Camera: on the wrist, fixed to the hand. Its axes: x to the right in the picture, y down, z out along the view.
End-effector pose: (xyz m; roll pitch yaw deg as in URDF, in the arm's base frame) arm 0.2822 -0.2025 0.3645 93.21 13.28 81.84
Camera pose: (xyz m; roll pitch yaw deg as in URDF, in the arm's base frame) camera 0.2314 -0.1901 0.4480 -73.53 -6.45 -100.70
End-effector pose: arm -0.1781 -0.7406 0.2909 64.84 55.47 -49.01
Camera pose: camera -0.0934 -0.7085 0.3298 -46.79 -48.26 132.51
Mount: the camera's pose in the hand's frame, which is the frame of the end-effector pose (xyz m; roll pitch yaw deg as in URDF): -0.0143 0.0794 -0.0566 19.37 2.14 -173.05
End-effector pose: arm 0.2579 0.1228 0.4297 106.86 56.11 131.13
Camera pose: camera 0.1892 0.1541 0.4931 -82.57 -49.90 -55.18
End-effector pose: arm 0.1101 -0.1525 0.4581 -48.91 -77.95 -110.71
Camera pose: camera 0.0865 -0.2418 0.4239 89.07 72.98 90.86
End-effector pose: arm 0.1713 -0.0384 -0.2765 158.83 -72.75 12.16
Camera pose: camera 0.1024 -0.1081 -0.2660 -162.33 71.80 168.32
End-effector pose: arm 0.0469 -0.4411 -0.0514 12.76 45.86 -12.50
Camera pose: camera 0.0303 -0.3453 -0.0674 0.60 -41.91 175.97
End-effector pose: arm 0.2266 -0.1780 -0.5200 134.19 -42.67 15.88
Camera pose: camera 0.1577 -0.2129 -0.4588 -121.35 45.80 -173.29
